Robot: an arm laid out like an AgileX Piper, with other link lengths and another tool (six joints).
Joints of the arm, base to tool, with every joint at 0 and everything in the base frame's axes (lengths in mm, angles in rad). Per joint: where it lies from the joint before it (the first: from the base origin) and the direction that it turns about. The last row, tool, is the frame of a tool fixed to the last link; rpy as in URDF.
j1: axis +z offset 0 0 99.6
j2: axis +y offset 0 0 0
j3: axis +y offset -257 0 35.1
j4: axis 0.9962 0 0.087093 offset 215.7 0 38.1
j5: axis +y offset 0 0 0
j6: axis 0.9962 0 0.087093 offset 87 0 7.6
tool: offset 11.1 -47 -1 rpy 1.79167 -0.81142 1.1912
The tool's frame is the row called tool.
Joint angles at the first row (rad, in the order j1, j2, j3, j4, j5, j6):
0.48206, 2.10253, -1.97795, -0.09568, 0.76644, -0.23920
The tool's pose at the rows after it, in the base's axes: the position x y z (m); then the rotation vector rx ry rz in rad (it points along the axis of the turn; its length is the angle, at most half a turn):
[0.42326, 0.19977, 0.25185, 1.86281, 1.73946, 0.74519]
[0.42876, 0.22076, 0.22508, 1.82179, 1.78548, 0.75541]
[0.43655, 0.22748, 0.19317, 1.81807, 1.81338, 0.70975]
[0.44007, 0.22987, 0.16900, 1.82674, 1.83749, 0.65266]
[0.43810, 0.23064, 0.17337, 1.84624, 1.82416, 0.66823]
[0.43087, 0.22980, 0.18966, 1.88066, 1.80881, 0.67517]
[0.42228, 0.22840, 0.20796, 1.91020, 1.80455, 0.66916]
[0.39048, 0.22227, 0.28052, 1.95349, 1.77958, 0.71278]
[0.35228, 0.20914, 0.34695, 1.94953, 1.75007, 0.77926]
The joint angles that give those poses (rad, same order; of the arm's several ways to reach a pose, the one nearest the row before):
0.54822, 2.12946, -1.98552, -0.08918, 0.69057, -0.29725
0.57797, 2.20089, -1.99010, -0.08819, 0.62529, -0.31118
0.58053, 2.27302, -1.99020, -0.09293, 0.59084, -0.31387
0.58097, 2.32284, -1.99011, -0.09627, 0.58697, -0.31088
0.58526, 2.31280, -1.99016, -0.09741, 0.58697, -0.28880
0.59372, 2.27216, -1.99144, -0.09739, 0.62685, -0.25549
0.60230, 2.22885, -2.00140, -0.09107, 0.68851, -0.23452
0.63509, 2.08738, -2.07973, -0.08869, 0.88244, -0.18511
0.67199, 1.95231, -2.15052, -0.11223, 1.03955, -0.15448

